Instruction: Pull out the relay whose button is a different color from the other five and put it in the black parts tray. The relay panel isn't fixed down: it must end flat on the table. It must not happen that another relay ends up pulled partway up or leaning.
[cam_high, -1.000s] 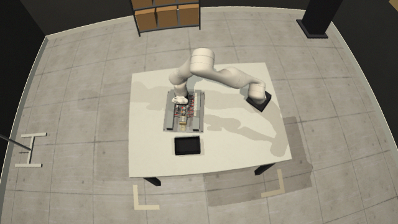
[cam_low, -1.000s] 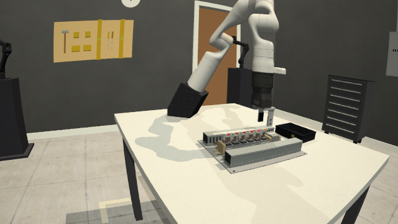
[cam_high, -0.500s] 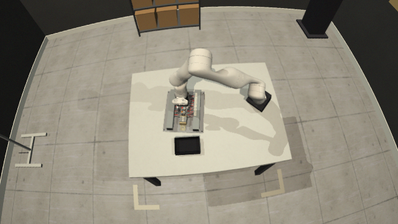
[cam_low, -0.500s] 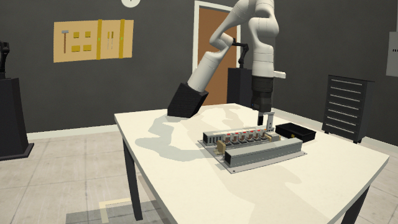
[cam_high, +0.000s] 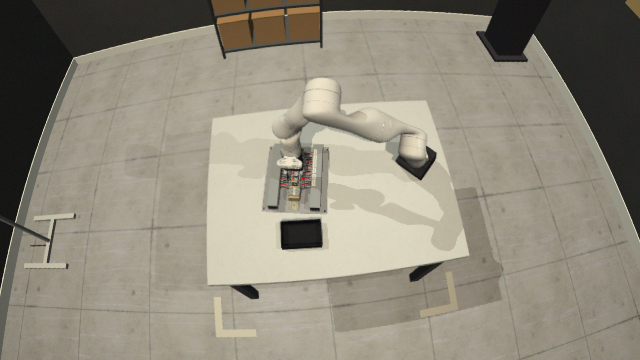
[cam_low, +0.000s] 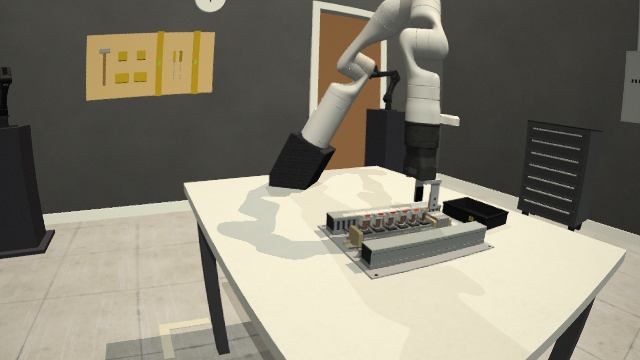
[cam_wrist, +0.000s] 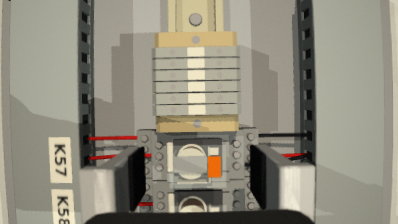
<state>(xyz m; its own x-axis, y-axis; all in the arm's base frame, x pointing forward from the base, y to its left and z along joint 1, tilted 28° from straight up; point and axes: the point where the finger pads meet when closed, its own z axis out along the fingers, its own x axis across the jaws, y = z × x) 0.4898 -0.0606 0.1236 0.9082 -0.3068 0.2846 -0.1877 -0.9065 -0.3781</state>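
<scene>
The clear relay lies 40 mm below my hand. From my hand the other things lie so: black parts tray (10 mm ahead, 220 mm to the left, 70 mm below); then relay panel (10 mm behind, 40 mm to the right, 70 mm below).
</scene>
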